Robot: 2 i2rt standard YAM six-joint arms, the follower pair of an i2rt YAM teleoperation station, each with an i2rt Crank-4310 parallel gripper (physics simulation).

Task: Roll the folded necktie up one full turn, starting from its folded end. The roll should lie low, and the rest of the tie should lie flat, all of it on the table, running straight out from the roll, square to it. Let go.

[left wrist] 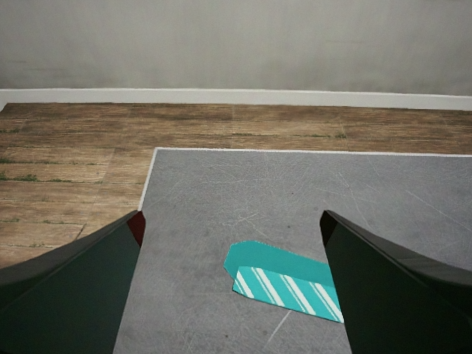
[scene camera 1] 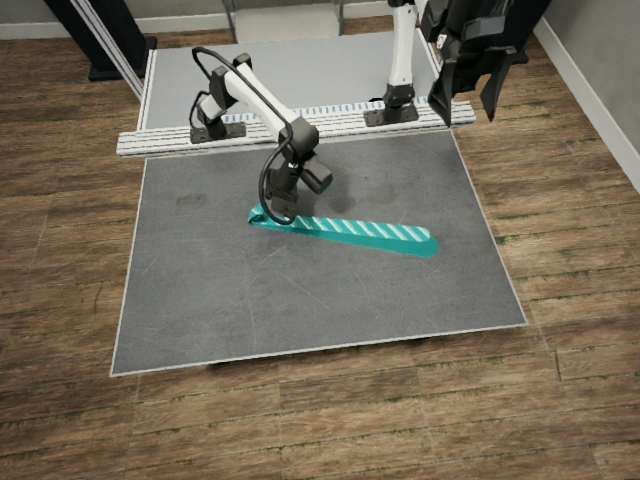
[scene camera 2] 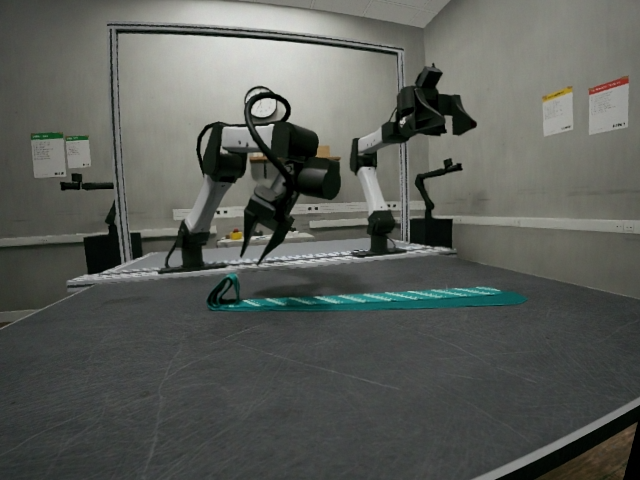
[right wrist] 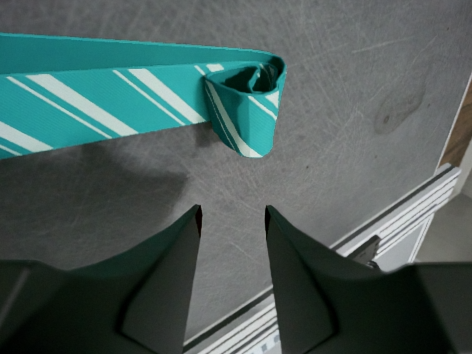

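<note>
The teal necktie with white stripes (scene camera 1: 356, 229) (scene camera 2: 361, 299) (left wrist: 287, 290) (right wrist: 100, 100) lies flat on the table, its striped layer offset from the plain teal layer beneath. At its left end in the scene views, a loose roll (scene camera 1: 256, 214) (scene camera 2: 224, 291) (right wrist: 245, 115) stands up as a tall, rounded triangular loop, with folded layers inside. My right gripper (scene camera 2: 250, 259) (right wrist: 233, 209) is open and empty, above the table behind the roll in scene camera 2. My left gripper (scene camera 1: 469, 118) (scene camera 2: 460, 129) (left wrist: 232, 214) is open and empty, high up and away from the tie.
The grey table top (scene camera 1: 310, 310) (scene camera 2: 310, 387) has a pale rim. A white metal rail (scene camera 1: 330, 124) carrying both arm bases runs along its back edge. In scene camera 1, the right arm hangs over the tie near the roll and hides a little of it.
</note>
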